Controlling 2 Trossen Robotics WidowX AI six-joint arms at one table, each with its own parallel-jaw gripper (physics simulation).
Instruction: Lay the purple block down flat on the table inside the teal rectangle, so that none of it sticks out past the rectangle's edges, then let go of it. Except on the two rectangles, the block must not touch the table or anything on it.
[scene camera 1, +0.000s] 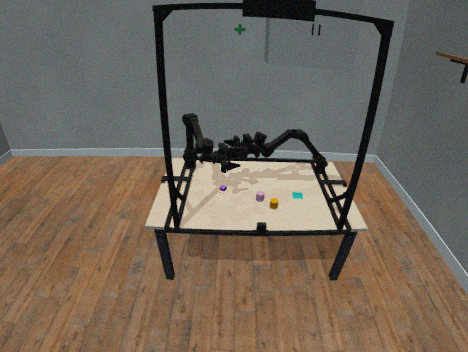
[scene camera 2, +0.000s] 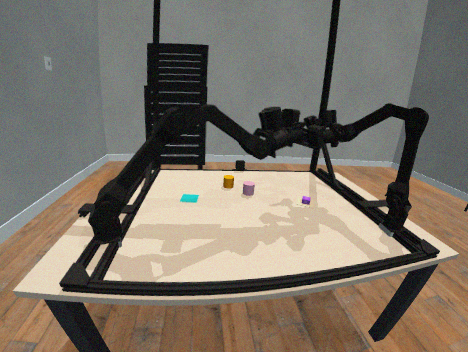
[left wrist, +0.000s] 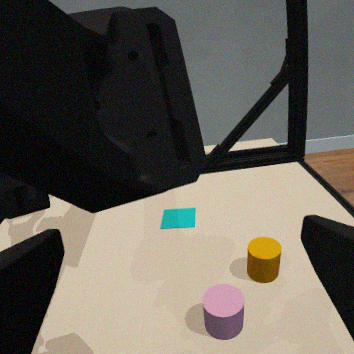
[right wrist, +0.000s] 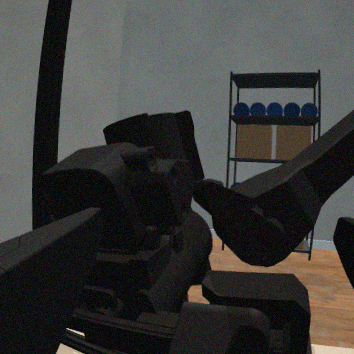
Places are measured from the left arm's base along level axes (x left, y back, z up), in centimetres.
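Pixels of known places: left gripper, fingertip midpoint: (scene camera 1: 240, 160) (left wrist: 183, 235); right gripper, fingertip midpoint: (scene camera 1: 226, 144) (scene camera 2: 315, 125) (right wrist: 222, 225); left arm's base at its link origin: (scene camera 1: 190, 166) (scene camera 2: 392, 226); right arm's base at its link origin: (scene camera 1: 319, 171) (scene camera 2: 108, 236).
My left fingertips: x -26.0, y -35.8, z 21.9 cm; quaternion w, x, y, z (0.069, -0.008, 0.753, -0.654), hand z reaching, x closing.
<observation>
For each thing: its top centre in the pictures, then the offset to it from my left fingertips. "*": a spot on its surface instead.
- small purple block at its top centre: (scene camera 2: 306, 198) (scene camera 1: 223, 187) dx +5.1, dy +10.3, dz -21.8 cm
- teal rectangle at a spot on its surface: (left wrist: 178, 218) (scene camera 2: 190, 198) (scene camera 1: 296, 195) * dx +4.6, dy -35.1, dz -23.7 cm
- pink cylinder at its top centre: (left wrist: 222, 299) (scene camera 2: 249, 183) (scene camera 1: 260, 192) dx -1.9, dy -12.4, dz -19.2 cm
- orange cylinder at its top centre: (left wrist: 263, 247) (scene camera 2: 228, 176) (scene camera 1: 274, 200) dx -8.1, dy -20.5, dz -19.3 cm
The small purple block (scene camera 1: 223, 188) (scene camera 2: 306, 200) lies on the table, at a small pale outlined patch, left of middle in scene camera 1 and at the right in scene camera 2. The teal rectangle (scene camera 1: 297, 195) (scene camera 2: 189, 198) (left wrist: 178, 218) is flat on the table with its surface bare. My left gripper (left wrist: 183, 235) is open and empty, high above the table. My right gripper is open and empty, also raised, with the left arm's dark wrist parts close in front of it. The grippers overlap in both scene views; whether they touch is unclear. The block does not show in either wrist view.
A pink cylinder (scene camera 1: 260, 196) (scene camera 2: 248, 189) (left wrist: 223, 312) and an orange cylinder (scene camera 1: 274, 204) (scene camera 2: 228, 181) (left wrist: 264, 260) stand between the block and the teal rectangle. A black frame (scene camera 1: 164, 105) surrounds the workspace. The right arm's dark body fills the upper left of the left wrist view.
</observation>
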